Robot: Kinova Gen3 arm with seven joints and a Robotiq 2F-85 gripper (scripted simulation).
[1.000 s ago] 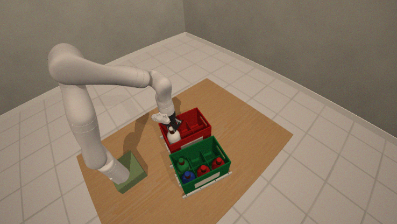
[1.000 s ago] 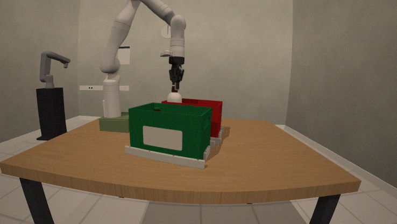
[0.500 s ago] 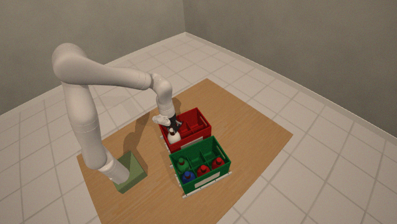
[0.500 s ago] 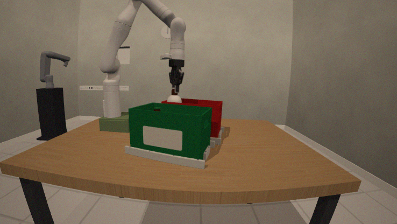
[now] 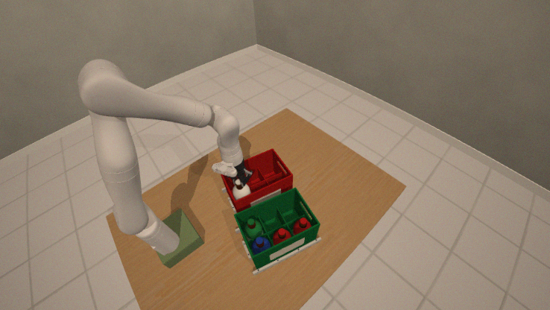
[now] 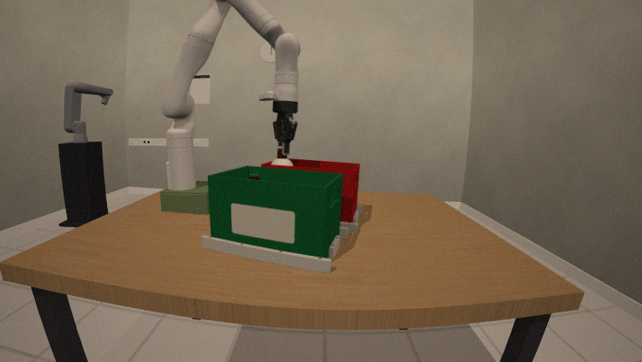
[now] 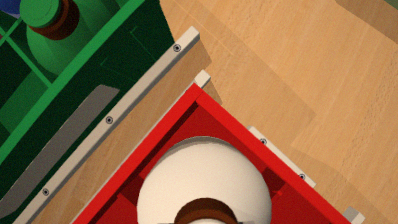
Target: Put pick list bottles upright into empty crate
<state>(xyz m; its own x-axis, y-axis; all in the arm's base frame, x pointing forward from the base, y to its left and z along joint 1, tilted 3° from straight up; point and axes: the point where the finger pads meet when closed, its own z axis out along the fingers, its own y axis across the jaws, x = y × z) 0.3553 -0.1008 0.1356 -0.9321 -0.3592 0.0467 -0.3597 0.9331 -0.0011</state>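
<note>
Right now the white-labelled bottle is 7 cm below my hand. Round my hand: green crate (20 cm to the right, 14 cm below, 2 cm behind); then red crate (14 cm below, 9 cm ahead, 1 cm to the left); then green-label bottle (13 cm to the right, 13 cm below, 8 cm behind).
</note>
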